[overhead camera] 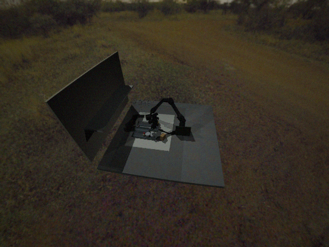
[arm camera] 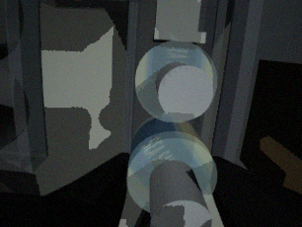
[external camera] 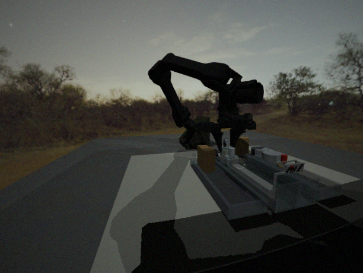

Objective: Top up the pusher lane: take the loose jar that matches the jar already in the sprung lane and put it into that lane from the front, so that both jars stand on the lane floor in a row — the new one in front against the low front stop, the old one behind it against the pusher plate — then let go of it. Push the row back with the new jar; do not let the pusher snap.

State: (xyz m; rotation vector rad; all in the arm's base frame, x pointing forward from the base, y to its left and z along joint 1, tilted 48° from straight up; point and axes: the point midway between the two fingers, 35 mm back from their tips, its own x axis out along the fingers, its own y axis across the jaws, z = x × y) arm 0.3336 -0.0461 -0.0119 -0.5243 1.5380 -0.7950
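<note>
The black rod is 110 mm behind my gripper tip, 30 mm to the left of it and 50 mm below it. Also, from my gripper tip: shelf (500 mm ahead, 70 mm to the right, 320 mm above); then grey lane fixture (150 mm ahead, 30 mm below); then pusher plate (150 mm ahead, 10 mm to the left).
</note>
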